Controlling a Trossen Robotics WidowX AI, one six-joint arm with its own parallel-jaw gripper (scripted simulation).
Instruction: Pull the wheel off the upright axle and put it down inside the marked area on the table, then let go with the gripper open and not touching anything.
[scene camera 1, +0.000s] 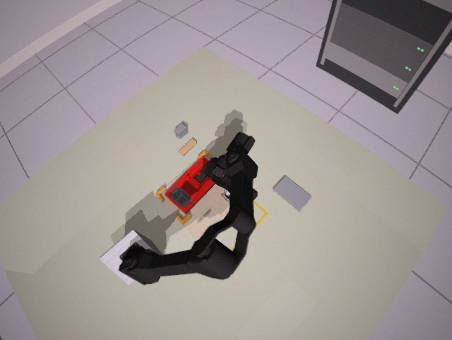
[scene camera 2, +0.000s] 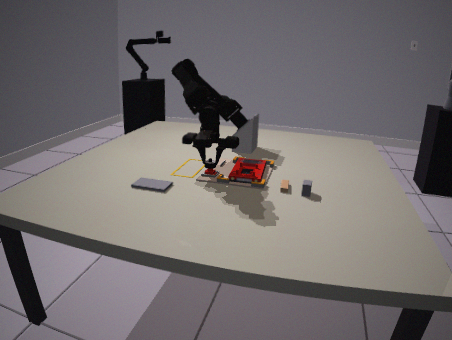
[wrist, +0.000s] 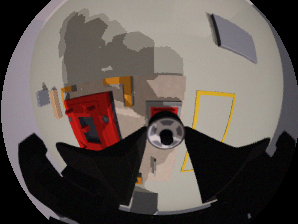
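There's a red fixture (scene camera 1: 185, 193) here, and I can see the same red fixture (wrist: 94, 122) from the wrist as well. My gripper (wrist: 165, 130) is there with it, and I can also see my gripper (scene camera 2: 210, 164) from the scene.
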